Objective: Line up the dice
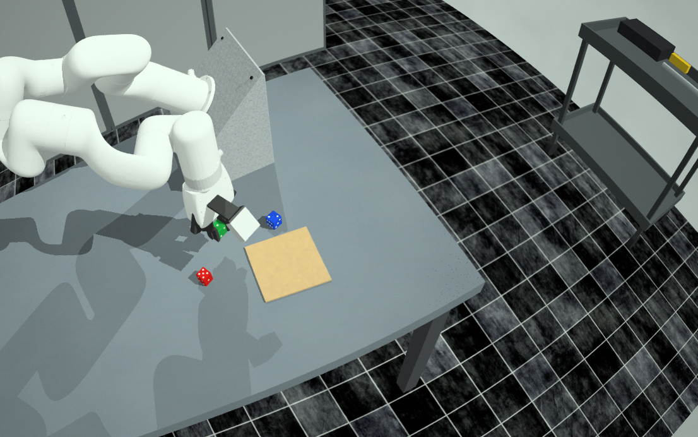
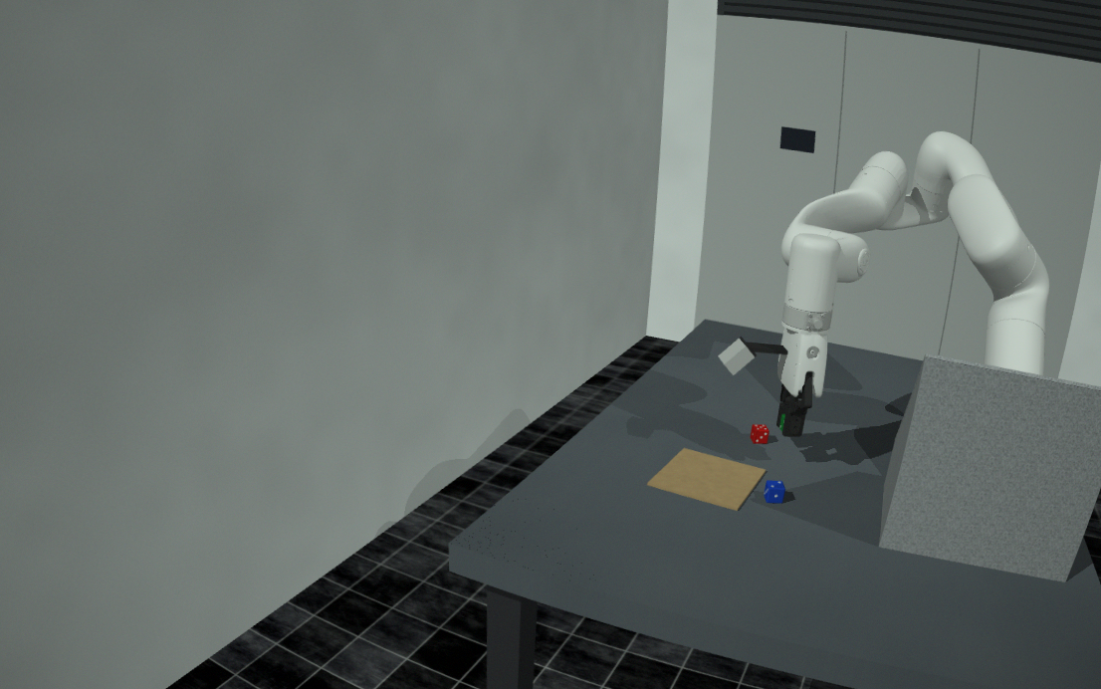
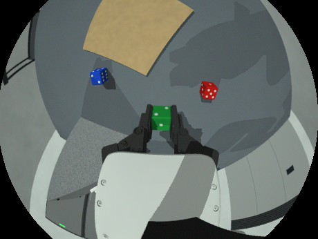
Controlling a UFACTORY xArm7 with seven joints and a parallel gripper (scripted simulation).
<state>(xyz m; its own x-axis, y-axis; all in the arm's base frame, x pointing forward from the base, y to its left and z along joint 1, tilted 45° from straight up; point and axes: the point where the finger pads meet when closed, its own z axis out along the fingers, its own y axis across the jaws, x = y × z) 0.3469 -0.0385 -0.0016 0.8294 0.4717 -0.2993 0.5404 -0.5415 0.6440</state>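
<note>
Now: hand 8 cm short of the tan mat, 12 cm to the right of it and 8 cm above it. From my hand the other things lie so: red die 6 cm ahead, 6 cm to the right, 6 cm below; green die 1 cm below; blue die 2 cm behind, 12 cm to the left, 6 cm below.
</note>
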